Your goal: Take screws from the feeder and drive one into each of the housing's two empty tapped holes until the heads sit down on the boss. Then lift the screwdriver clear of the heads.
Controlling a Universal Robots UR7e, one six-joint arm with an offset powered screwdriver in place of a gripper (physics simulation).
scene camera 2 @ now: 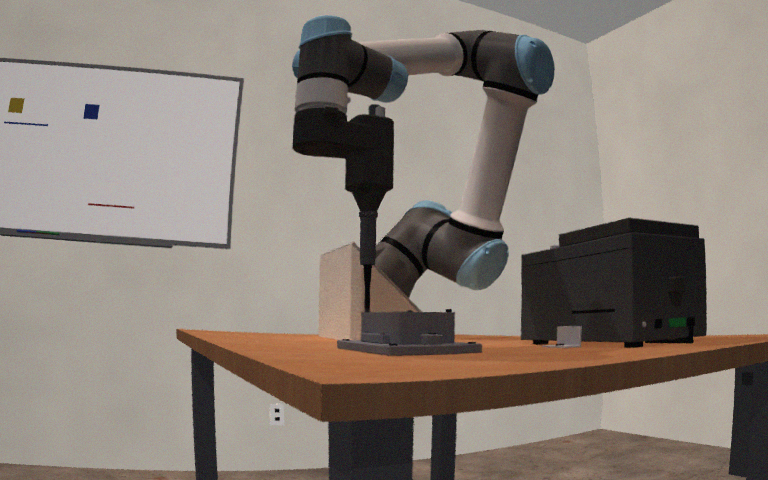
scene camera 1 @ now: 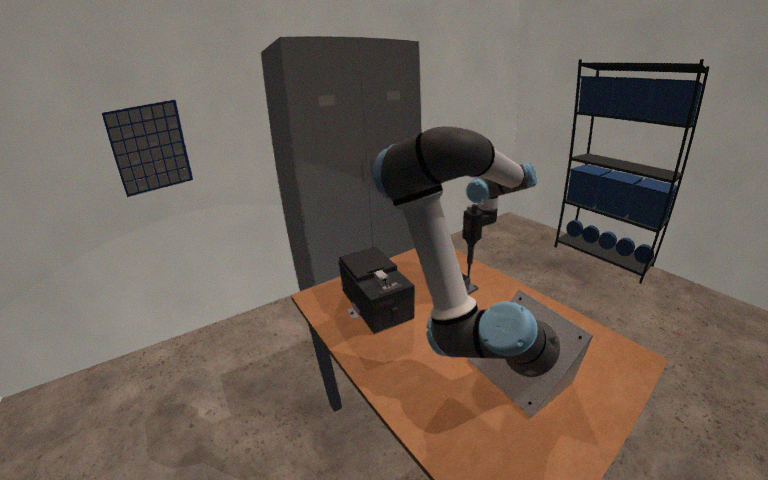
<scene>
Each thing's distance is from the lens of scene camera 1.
black screw feeder (scene camera 1: 379, 319): 1.02 m
</scene>
